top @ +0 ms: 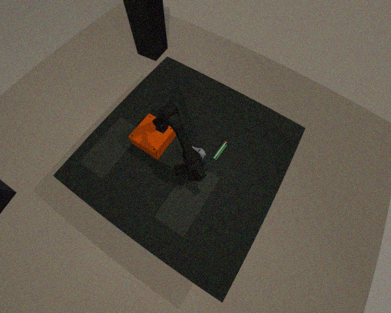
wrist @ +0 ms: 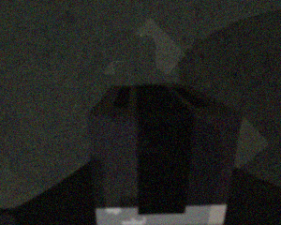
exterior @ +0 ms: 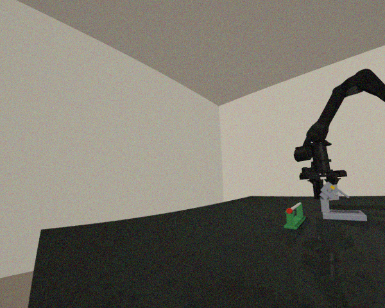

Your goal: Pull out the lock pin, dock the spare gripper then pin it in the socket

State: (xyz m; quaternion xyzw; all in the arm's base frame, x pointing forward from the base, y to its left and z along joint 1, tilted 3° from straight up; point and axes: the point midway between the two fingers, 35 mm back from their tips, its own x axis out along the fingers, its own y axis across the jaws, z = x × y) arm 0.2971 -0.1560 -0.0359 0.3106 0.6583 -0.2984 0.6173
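Now: gripper tip 1 cm past the spare gripper, 1 cm to the right of it and 2 cm below it. The rest, counted from my gripper tip: green stand (10 cm ahead, 24 cm to the left, 3 cm below); then grey mount (1 cm behind, 13 cm to the left).
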